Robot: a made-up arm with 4 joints. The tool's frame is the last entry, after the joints. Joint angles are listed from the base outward.
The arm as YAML. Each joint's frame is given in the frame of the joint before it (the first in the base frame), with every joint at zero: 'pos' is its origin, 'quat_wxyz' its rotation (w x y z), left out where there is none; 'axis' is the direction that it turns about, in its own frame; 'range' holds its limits. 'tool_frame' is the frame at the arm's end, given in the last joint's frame.
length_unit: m
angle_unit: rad
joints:
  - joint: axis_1
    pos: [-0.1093, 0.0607, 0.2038]
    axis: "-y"
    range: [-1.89, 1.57]
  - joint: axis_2
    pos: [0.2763, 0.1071, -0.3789]
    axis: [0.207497, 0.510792, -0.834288]
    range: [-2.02, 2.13]
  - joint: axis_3
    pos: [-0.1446, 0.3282, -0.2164]
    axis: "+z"
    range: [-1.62, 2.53]
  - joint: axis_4
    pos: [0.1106, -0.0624, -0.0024]
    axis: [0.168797, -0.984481, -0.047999]
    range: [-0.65, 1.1]
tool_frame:
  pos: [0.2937, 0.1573, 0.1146]
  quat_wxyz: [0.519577, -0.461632, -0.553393, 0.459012]
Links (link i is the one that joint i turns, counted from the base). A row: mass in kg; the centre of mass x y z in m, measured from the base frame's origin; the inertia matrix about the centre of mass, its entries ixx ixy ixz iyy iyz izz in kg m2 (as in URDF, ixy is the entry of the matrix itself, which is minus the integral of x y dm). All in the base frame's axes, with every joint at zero. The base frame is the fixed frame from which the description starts. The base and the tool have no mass.
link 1: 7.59; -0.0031 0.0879 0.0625; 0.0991 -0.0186 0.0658 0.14 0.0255 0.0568
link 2: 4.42; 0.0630 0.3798 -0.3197; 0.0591 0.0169 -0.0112 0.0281 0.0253 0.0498
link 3: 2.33; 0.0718 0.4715 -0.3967; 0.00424 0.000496 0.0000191 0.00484 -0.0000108 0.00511
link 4: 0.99; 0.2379 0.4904 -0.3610; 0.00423 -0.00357 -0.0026 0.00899 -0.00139 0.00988
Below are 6 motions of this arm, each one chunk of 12 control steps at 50 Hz.
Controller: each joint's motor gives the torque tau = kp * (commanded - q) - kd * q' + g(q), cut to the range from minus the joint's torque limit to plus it. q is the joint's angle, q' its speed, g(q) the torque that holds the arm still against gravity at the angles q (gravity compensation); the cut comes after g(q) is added. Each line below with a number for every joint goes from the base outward.
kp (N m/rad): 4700 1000 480 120
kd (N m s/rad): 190 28 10 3.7
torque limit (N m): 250 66 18 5.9
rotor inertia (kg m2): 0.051 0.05 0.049 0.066
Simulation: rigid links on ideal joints. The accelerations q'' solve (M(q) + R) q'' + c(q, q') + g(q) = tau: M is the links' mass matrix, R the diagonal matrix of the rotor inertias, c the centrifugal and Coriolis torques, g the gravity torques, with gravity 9.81 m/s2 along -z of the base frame. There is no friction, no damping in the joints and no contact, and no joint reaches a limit. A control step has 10 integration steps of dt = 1/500 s. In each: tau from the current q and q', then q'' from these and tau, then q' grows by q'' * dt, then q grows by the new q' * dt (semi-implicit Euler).
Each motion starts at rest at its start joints. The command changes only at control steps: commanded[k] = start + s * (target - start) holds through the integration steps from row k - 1 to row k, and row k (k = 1, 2, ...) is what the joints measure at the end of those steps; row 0 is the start. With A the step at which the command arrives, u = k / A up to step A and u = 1 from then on. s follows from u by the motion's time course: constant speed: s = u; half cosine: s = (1 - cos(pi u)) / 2; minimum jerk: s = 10 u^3 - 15 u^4 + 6 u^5; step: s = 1 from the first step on.
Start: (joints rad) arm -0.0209 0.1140 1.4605 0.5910
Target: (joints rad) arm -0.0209 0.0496 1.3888 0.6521
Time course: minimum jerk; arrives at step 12
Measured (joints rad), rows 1 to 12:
1: -0.0209 0.1139 1.4603 0.5911
2: -0.0208 0.1131 1.4588 0.5916
3: -0.0206 0.1108 1.4551 0.5933
4: -0.0204 0.1064 1.4487 0.5970
5: -0.0202 0.0998 1.4399 0.6029
6: -0.0202 0.0913 1.4296 0.6108
7: -0.0203 0.0816 1.4188 0.6201
8: -0.0205 0.0718 1.4088 0.6298
9: -0.0208 0.0629 1.4004 0.6387
10: -0.0212 0.0559 1.3945 0.6459
11: -0.0215 0.0512 1.3912 0.6508
12: -0.0217 0.0489 1.3899 0.6532

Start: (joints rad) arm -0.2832 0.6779 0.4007 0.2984
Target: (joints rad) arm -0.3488 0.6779 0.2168 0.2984
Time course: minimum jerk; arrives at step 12
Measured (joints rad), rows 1 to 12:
1: -0.2833 0.6780 0.4003 0.2984
2: -0.2838 0.6784 0.3972 0.2986
3: -0.2855 0.6794 0.3887 0.2989
4: -0.2889 0.6805 0.3732 0.2993
5: -0.2944 0.6815 0.3511 0.2996
6: -0.3019 0.6819 0.3243 0.2997
7: -0.3108 0.6814 0.2957 0.2995
8: -0.3203 0.6801 0.2684 0.2990
9: -0.3295 0.6783 0.2454 0.2983
10: -0.3374 0.6763 0.2286 0.2976
11: -0.3433 0.6746 0.2190 0.2970
12: -0.3470 0.6737 0.2155 0.2966

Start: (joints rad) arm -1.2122 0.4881 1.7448 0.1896
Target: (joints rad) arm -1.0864 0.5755 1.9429 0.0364
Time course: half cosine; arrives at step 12
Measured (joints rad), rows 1 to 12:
1: -1.2117 0.4881 1.7468 0.1889
2: -1.2095 0.4888 1.7540 0.1857
3: -1.2048 0.4910 1.7676 0.1785
4: -1.1971 0.4957 1.7865 0.1666
5: -1.1864 0.5035 1.8091 0.1506
6: -1.1731 0.5140 1.8336 0.1318
7: -1.1580 0.5266 1.8586 0.1118
8: -1.1422 0.5402 1.8823 0.0920
9: -1.1267 0.5536 1.9033 0.0740
10: -1.1127 0.5656 1.9202 0.0589
11: -1.1011 0.5753 1.9320 0.0476
12: -1.0929 0.5820 1.9379 0.0408

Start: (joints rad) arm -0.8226 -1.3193 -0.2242 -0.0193
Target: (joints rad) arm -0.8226 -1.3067 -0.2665 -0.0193
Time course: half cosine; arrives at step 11
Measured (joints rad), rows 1 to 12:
1: -0.8226 -1.3192 -0.2246 -0.0193
2: -0.8226 -1.3188 -0.2262 -0.0193
3: -0.8226 -1.3180 -0.2294 -0.0193
4: -0.8226 -1.3168 -0.2339 -0.0193
5: -0.8226 -1.3153 -0.2393 -0.0193
6: -0.8226 -1.3136 -0.2452 -0.0193
7: -0.8226 -1.3119 -0.2512 -0.0193
8: -0.8226 -1.3102 -0.2567 -0.0193
9: -0.8226 -1.3088 -0.2612 -0.0193
10: -0.8226 -1.3077 -0.2645 -0.0193
11: -0.8226 -1.3070 -0.2662 -0.0193
12: -0.8226 -1.3068 -0.2667 -0.0193

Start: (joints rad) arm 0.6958 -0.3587 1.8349 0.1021
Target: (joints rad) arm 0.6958 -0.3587 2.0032 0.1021
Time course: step
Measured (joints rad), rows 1 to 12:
1: 0.6971 -0.3533 1.8815 0.1017
2: 0.6981 -0.3497 1.9624 0.1023
3: 0.6969 -0.3560 1.9981 0.1035
4: 0.6954 -0.3625 2.0074 0.1029
5: 0.6944 -0.3650 2.0081 0.1013
6: 0.6943 -0.3642 2.0066 0.1002
7: 0.6946 -0.3620 2.0048 0.1001
8: 0.6951 -0.3598 2.0034 0.1008
9: 0.6956 -0.3584 2.0027 0.1018
10: 0.6959 -0.3577 2.0024 0.1025
11: 0.6960 -0.3577 2.0026 0.1028
12: 0.6960 -0.3580 2.0028 0.1027

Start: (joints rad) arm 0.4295 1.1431 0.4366 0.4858
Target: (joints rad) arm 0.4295 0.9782 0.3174 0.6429
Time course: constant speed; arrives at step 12
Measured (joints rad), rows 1 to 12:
1: 0.4302 1.1382 0.4310 0.4878
2: 0.4307 1.1284 0.4221 0.4951
3: 0.4308 1.1157 0.4123 0.5070
4: 0.4305 1.1015 0.4023 0.5214
5: 0.4301 1.0870 0.3922 0.5364
6: 0.4298 1.0727 0.3822 0.5510
7: 0.4296 1.0586 0.3722 0.5649
8: 0.4294 1.0448 0.3622 0.5782
9: 0.4294 1.0311 0.3523 0.5911
10: 0.4294 1.0174 0.3424 0.6040
11: 0.4294 1.0038 0.3325 0.6169
12: 0.4295 0.9901 0.3226 0.6299

